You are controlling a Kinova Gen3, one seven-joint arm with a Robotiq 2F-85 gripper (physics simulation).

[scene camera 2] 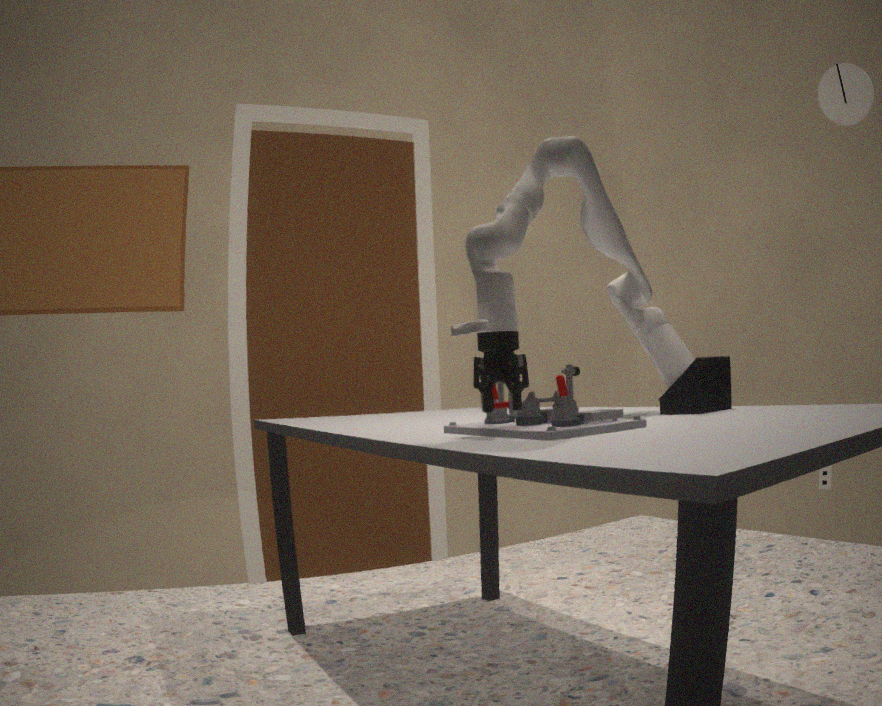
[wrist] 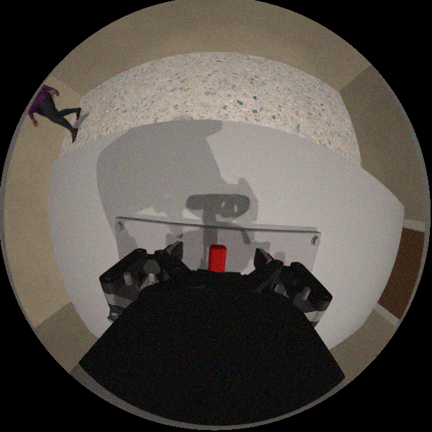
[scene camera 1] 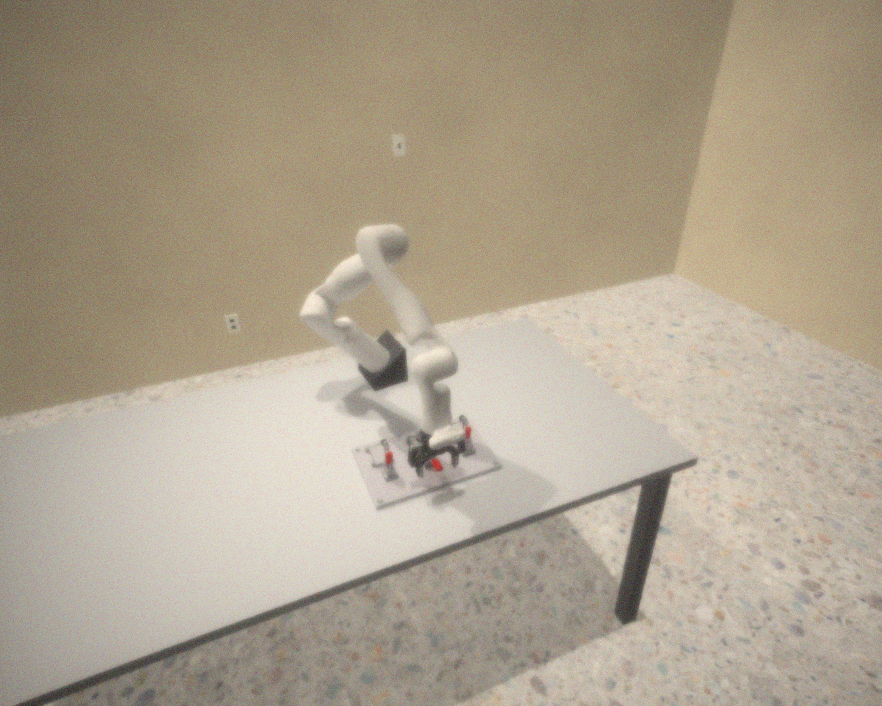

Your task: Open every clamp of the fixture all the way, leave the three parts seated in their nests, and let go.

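Where they show: gripper, between the fingertips: (scene camera 2: pixel 501 412) (scene camera 1: pixel 437 470); arm's base, origin of its link: (scene camera 2: pixel 686 382) (scene camera 1: pixel 378 361).
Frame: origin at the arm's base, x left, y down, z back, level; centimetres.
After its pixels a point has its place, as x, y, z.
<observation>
The fixture plate (scene camera 1: pixel 378 494) @[-23.0, 5.7, -49.3] (scene camera 2: pixel 507 432) @[-2.7, 6.1, -55.5] (wrist: pixel 295 250) lies on the table and carries three red-handled clamps. The near clamp in scene camera 2, its handle (scene camera 1: pixel 389 457) (scene camera 2: pixel 561 385) raised, has its grey arm standing up. The far clamp, its handle (scene camera 1: pixel 467 432) (scene camera 2: pixel 495 392) raised, also has its arm up. The middle clamp's handle (scene camera 1: pixel 436 465) @[-7.9, 1.0, -52.4] (wrist: pixel 217 258) lies low and points to the table's front; its arm looks level. My gripper (scene camera 1: pixel 437 468) @[-7.7, 2.9, -52.4] (scene camera 2: pixel 501 407) @[-7.7, 2.9, -52.4] (wrist: pixel 218 253) is open and low, its fingers on either side of this handle. The three parts cannot be made out.
The raised outer clamps stand close on both sides of the gripper. The robot's black base (scene camera 1: pixel 382 360) @[-0.4, -2.7, -4.3] (scene camera 2: pixel 698 386) @[7.3, 0.9, -5.9] is on the table (scene camera 1: pixel 220 515) @[-58.2, 7.1, -33.6] (scene camera 2: pixel 625 450) @[31.8, 7.1, -64.7] behind the fixture. A person (wrist: pixel 52 112) in purple shows at the left of the wrist view, beyond the table.
</observation>
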